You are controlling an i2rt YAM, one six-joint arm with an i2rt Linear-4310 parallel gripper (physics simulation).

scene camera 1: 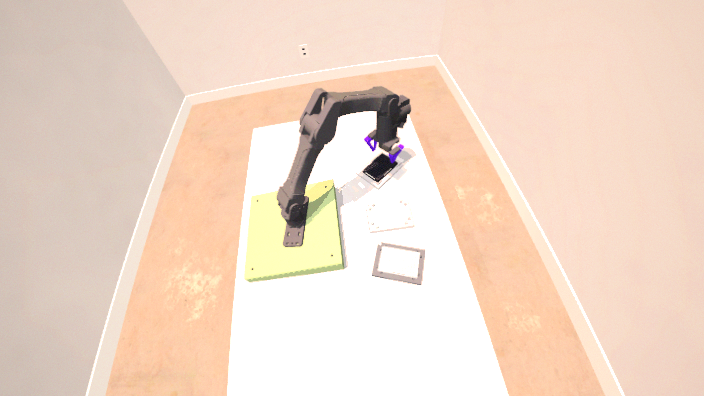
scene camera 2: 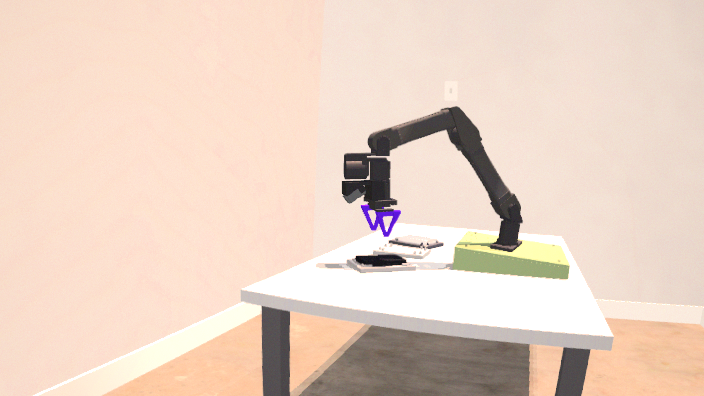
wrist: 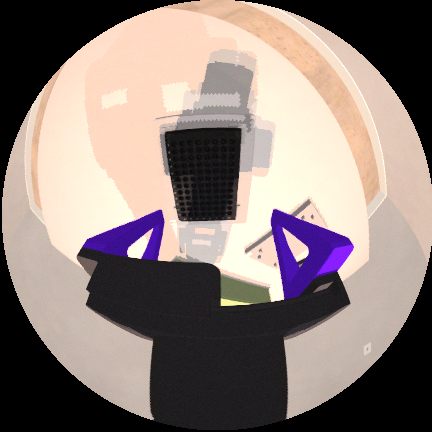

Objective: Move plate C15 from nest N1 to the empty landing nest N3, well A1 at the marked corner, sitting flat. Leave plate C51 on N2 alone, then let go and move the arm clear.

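Observation:
A black well plate sits on a light nest. A white plate sits in a dark grey nest. Between them lies an empty light nest with small pegs. The plate and nest names and the A1 mark are not readable. My gripper is open and empty, pointing down above the black plate. In the wrist view the plate lies ahead of the gap between the purple fingertips, lined up with it.
The arm's base stands on a yellow-green block beside the nests on the white table. The arm's shadow falls across the table around the black plate. Walls stand beyond the table.

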